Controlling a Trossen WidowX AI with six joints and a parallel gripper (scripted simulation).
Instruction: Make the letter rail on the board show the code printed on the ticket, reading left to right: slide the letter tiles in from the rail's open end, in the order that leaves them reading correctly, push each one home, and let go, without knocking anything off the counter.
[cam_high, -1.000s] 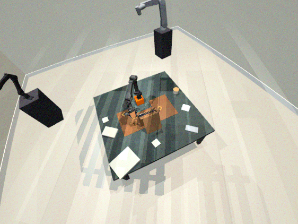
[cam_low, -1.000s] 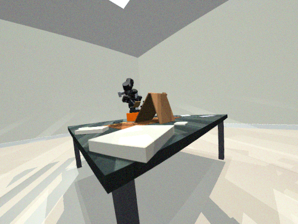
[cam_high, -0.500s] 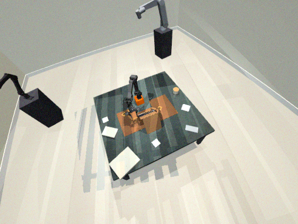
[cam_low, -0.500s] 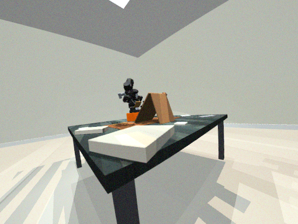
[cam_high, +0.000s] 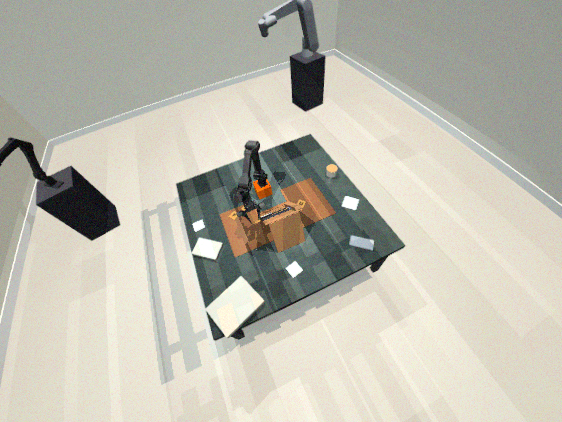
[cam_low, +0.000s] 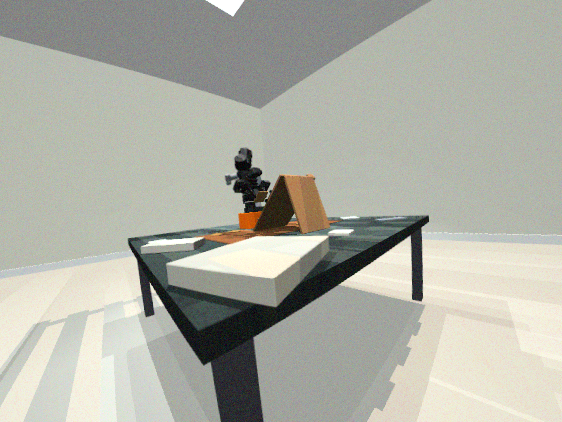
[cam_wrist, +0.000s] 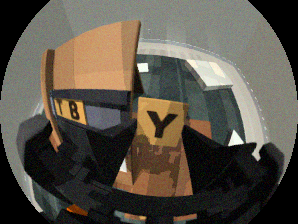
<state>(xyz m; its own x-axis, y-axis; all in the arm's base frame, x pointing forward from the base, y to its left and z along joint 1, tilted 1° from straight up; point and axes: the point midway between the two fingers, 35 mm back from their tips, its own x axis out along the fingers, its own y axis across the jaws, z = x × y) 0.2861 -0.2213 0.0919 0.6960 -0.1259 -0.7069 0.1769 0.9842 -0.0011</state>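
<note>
The white ticket lies 50 mm behind my gripper tip, 100 mm to the left of it and 70 mm below it. The rest, counted from my gripper tip: yellow letter tile 40 mm behind, 380 mm to the left, 160 mm below; flat white slab 110 mm behind, 350 mm to the right, 160 mm below; mat 110 mm behind, 190 mm to the left, 170 mm below.
</note>
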